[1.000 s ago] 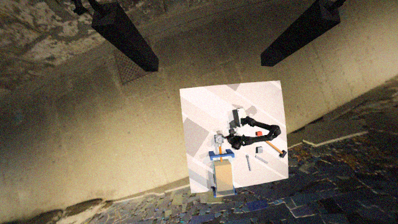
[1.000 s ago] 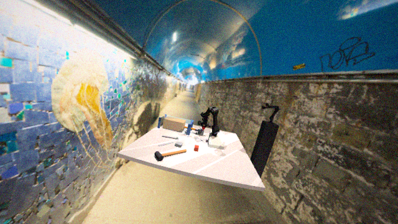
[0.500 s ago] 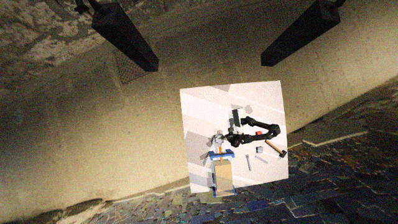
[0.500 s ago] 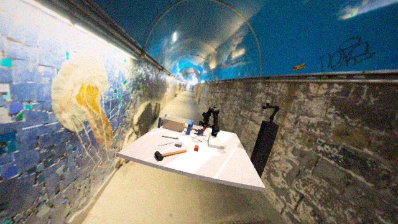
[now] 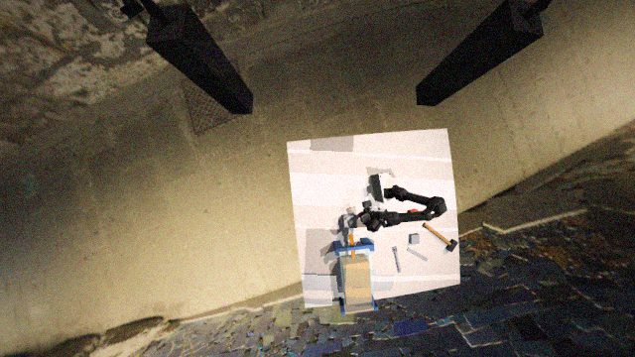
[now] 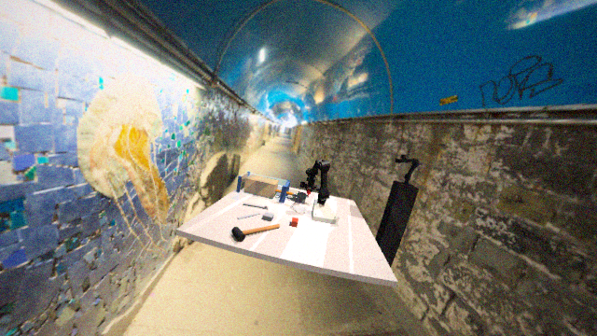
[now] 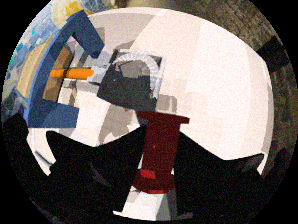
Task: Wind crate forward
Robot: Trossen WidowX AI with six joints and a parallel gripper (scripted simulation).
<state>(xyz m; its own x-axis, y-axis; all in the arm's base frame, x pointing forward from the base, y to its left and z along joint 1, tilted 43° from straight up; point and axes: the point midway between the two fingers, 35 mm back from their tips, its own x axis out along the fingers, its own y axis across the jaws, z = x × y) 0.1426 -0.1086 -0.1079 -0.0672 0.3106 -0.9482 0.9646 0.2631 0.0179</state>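
Now: the winch handle 3 cm below my gripper tip, 2 cm ahead of it and 1 cm to the right of it. Round my gripper tip: hand winch: 10 cm below, 7 cm to the right, 5 cm ahead; then blue steel frame: 22 cm ahead, 4 cm to the right, 3 cm below; then dark red knob: 1 cm to the left.
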